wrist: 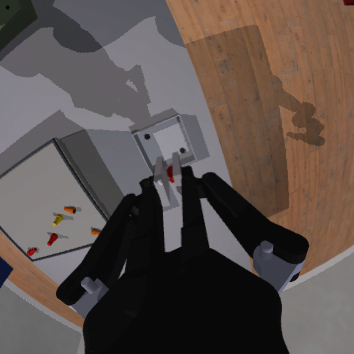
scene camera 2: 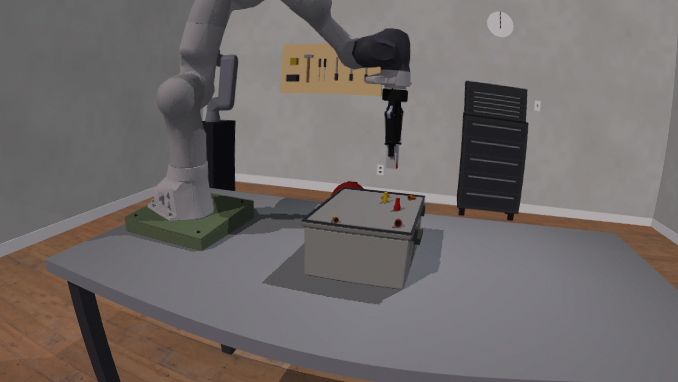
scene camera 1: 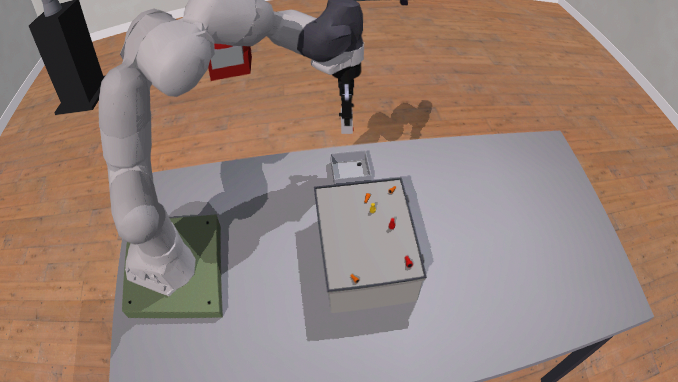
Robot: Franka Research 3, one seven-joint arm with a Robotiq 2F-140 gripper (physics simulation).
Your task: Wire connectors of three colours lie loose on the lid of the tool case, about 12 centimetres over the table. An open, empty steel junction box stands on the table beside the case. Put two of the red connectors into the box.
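Note:
My gripper (scene camera 1: 347, 126) (scene camera 2: 392, 161) (wrist: 169, 164) is shut on a red connector (scene camera 2: 397, 165) (wrist: 170, 174), held high above the table near the junction box. The steel junction box (scene camera 1: 352, 178) (wrist: 187, 137) stands open beside the tool case (scene camera 1: 345, 240) (scene camera 2: 352, 255) (wrist: 25, 200); no connector shows in it. In scene camera 2 the case hides most or all of the box. One red connector (scene camera 1: 392, 224) (scene camera 2: 397, 204) (wrist: 52, 239) stands on the lid; another red connector (scene camera 1: 408, 261) (scene camera 2: 398, 223) (wrist: 32, 251) lies near the lid's corner.
A yellow connector (scene camera 1: 372, 208) (scene camera 2: 385, 197) (wrist: 58, 220) and orange connectors (scene camera 1: 367, 198) (scene camera 1: 392, 190) (scene camera 1: 354, 278) share the lid. The case's raised edge is close beside the box. The arm's green base plate (scene camera 1: 205, 265) (scene camera 2: 165, 235) is at the table's left.

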